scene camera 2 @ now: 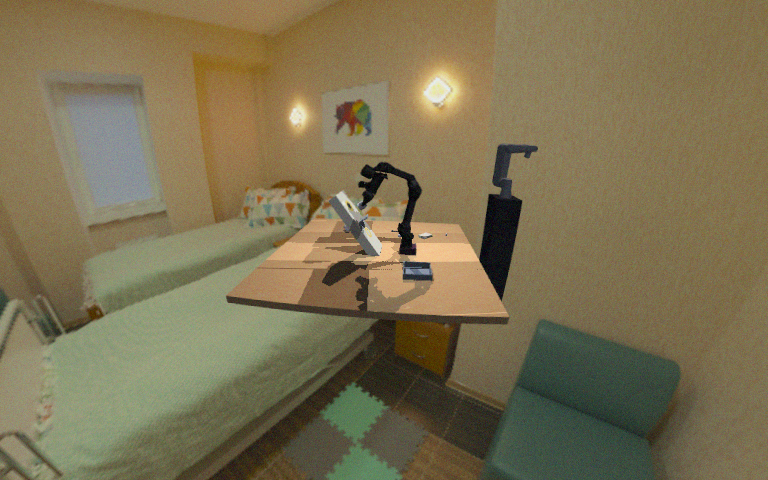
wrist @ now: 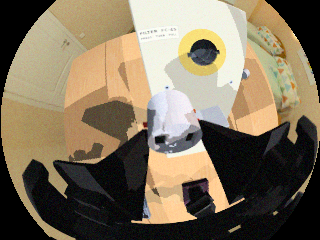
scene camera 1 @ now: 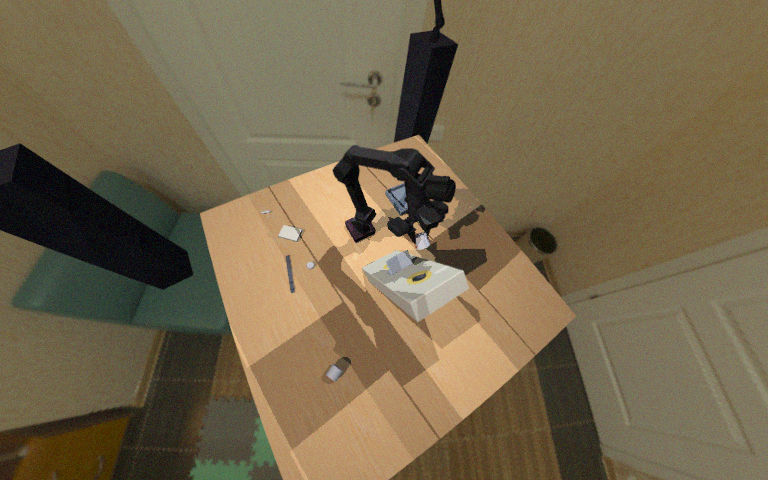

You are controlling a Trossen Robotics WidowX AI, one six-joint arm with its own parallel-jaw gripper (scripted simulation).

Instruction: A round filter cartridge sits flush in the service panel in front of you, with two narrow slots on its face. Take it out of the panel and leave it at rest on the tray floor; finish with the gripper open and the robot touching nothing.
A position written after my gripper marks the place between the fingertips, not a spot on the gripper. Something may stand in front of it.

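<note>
Scene camera 1: my gripper (scene camera 1: 420, 239), white service panel (scene camera 1: 423, 287). Scene camera 2: the white service panel (scene camera 2: 345, 209) again. Wrist view: round filter cartridge (wrist: 172, 125), plus my gripper (wrist: 173, 129).
</note>
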